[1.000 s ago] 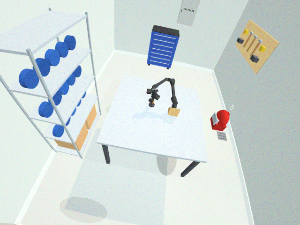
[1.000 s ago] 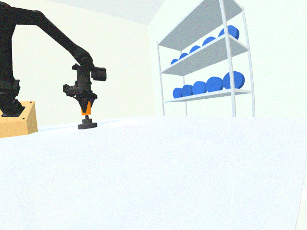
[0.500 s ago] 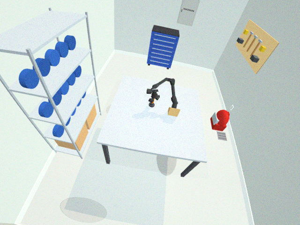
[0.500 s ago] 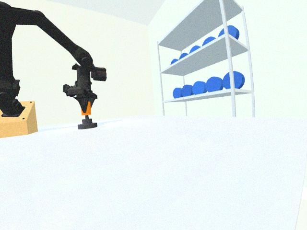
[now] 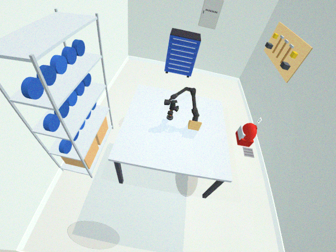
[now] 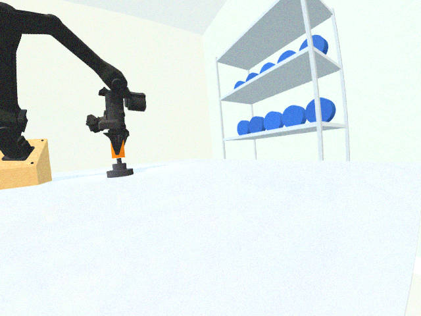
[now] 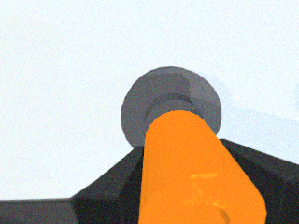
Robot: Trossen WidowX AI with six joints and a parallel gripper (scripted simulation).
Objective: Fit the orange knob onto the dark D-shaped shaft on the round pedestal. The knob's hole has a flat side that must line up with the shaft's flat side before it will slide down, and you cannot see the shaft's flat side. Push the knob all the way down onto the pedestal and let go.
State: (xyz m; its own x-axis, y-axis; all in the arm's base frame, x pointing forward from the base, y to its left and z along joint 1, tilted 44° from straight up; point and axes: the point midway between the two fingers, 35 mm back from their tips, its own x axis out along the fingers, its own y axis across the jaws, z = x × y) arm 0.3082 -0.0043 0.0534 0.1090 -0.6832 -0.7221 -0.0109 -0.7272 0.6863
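Right now the orange knob is 20 mm above my gripper tip. Round my gripper tip: round pedestal 40 mm below.
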